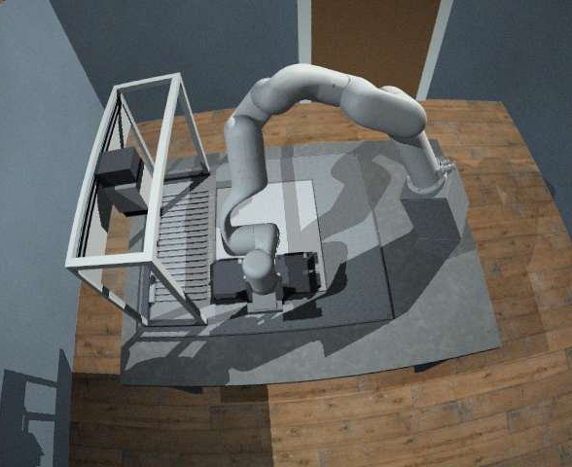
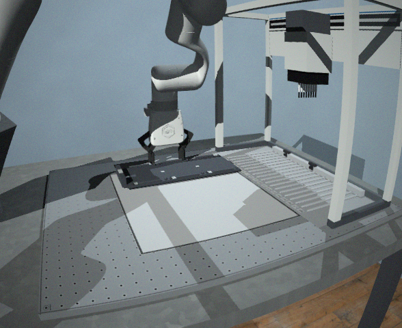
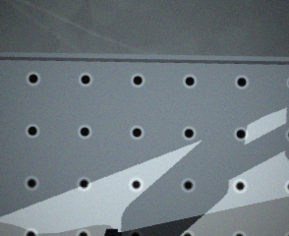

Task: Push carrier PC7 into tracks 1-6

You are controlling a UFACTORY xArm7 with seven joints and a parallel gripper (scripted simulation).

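My gripper is now 1 cm short of the carrier PC7 and 8 cm to the left of it. From my hand the other things lie so: dark pipetting head 36 cm ahead, 19 cm to the right, 33 cm above.
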